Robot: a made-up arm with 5 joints.
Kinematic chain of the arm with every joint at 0, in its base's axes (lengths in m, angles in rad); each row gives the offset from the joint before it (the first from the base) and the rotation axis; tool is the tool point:
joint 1: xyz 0 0 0.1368 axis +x
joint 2: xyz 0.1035 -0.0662 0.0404 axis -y
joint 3: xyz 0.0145 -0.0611 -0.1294 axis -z
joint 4: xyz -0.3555 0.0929 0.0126 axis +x
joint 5: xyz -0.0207 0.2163 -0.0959 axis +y
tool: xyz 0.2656 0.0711 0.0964
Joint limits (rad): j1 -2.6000..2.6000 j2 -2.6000..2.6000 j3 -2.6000..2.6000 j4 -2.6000..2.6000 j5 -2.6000..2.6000
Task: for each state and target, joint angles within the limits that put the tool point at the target. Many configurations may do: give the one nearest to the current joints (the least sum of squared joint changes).
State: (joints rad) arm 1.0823 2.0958 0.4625 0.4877 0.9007
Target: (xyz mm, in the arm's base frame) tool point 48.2 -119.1 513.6
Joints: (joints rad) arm 1.1387 2.2541 0.6917 0.6771 0.7594
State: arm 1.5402 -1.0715 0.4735 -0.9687 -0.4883
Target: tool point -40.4 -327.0 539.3
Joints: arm 1.4213 -1.6483 0.1226 -0.7295 -1.3102
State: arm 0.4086 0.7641 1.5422 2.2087 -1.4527
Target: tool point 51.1 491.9 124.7
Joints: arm 0.1258 0.8412 1.6698 2.6000 -2.1225
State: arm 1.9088 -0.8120 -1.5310 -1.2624 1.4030
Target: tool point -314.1 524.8 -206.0
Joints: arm 1.9822 -0.8989 -1.4839 -0.9796 1.9783
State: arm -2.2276 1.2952 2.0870 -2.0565 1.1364
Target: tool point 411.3 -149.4 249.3
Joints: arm -2.4925 1.3350 1.8319 -1.7725 0.8738
